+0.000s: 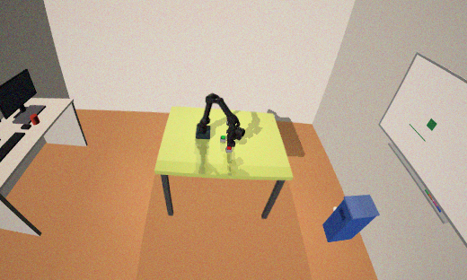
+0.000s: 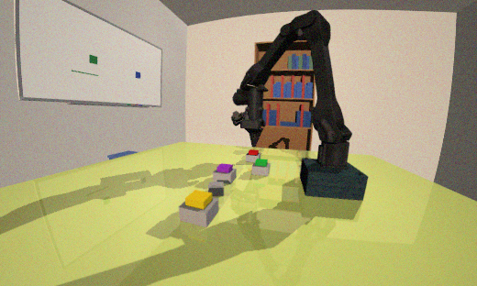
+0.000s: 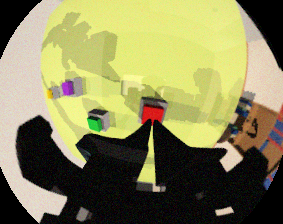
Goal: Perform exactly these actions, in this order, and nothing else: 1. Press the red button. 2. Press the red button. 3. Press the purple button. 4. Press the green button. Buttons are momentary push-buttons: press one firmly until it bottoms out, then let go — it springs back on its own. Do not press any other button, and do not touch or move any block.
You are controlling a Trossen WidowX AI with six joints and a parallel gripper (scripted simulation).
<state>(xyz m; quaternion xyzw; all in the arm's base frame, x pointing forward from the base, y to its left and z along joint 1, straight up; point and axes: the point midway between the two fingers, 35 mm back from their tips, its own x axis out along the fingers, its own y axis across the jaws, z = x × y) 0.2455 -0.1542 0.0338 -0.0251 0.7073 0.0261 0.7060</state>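
Right now my gripper tip is 2 cm above the red button. The rest, counted from my gripper tip: green button (12 cm to the left, 6 cm behind, 2 cm below); purple button (21 cm to the left, 2 cm below, 2 cm ahead); small dark block (29 cm to the left, 4 cm below, 1 cm ahead).
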